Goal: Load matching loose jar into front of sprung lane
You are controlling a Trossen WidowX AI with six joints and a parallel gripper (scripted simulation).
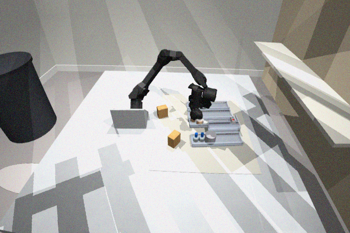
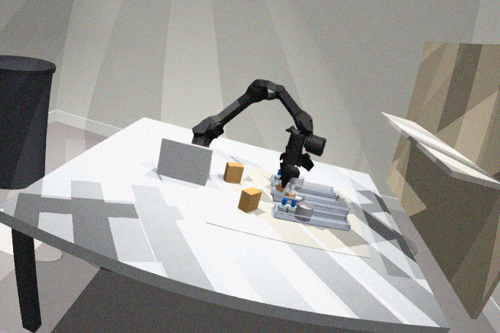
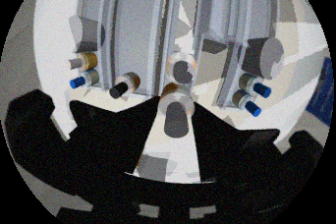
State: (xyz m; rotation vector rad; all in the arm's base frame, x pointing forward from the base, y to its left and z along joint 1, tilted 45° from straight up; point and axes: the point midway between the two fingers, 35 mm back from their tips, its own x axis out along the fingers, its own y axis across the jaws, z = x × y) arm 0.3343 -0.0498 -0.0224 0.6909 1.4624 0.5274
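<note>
Right now the grey lane rack is 140 mm ahead of my gripper tip, 40 mm to the right of it and 40 mm below it. Also, from my gripper tip: shelf: 500 mm ahead, 80 mm to the right, 310 mm above.
</note>
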